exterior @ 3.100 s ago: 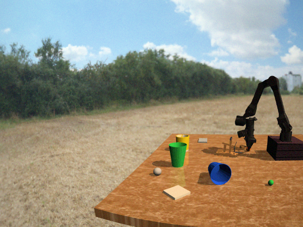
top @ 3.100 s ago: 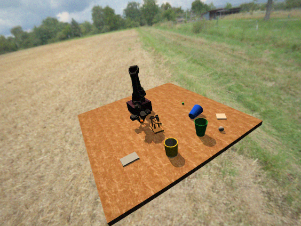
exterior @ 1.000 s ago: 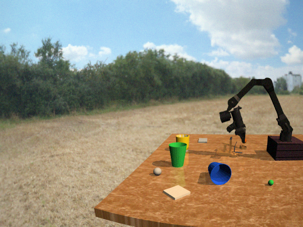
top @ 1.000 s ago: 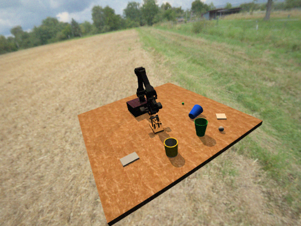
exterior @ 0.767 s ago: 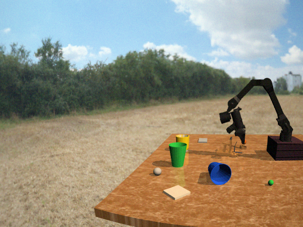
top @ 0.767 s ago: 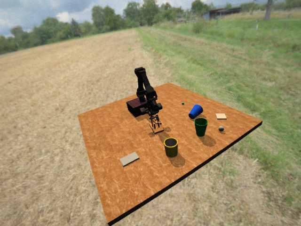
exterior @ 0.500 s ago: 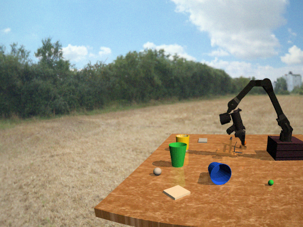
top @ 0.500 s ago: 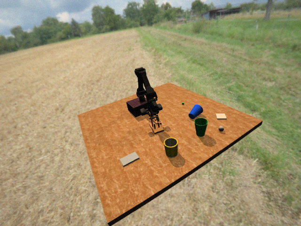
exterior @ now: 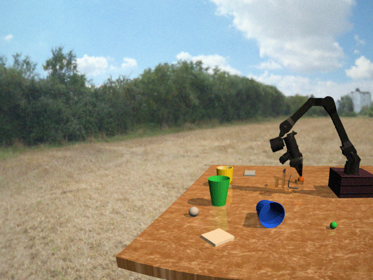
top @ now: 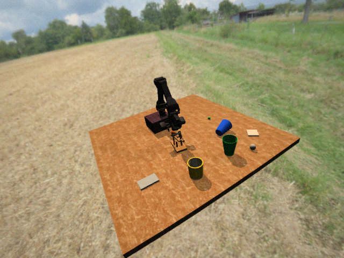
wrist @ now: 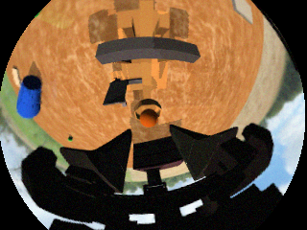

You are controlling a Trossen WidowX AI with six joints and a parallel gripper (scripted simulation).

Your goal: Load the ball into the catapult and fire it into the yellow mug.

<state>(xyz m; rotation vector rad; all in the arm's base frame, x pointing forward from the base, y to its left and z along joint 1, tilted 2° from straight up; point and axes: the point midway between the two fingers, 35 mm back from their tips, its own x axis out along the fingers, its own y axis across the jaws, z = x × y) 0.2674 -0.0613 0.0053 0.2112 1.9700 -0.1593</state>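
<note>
Now: gripper tip 2 cm above the orange ball. From my gripper tip the other things lie so: small green ball 4 cm behind, 41 cm to the left, 7 cm below; wooden catapult 7 cm ahead, 3 cm below; yellow mug 41 cm ahead, 10 cm to the right, 6 cm below.
</note>
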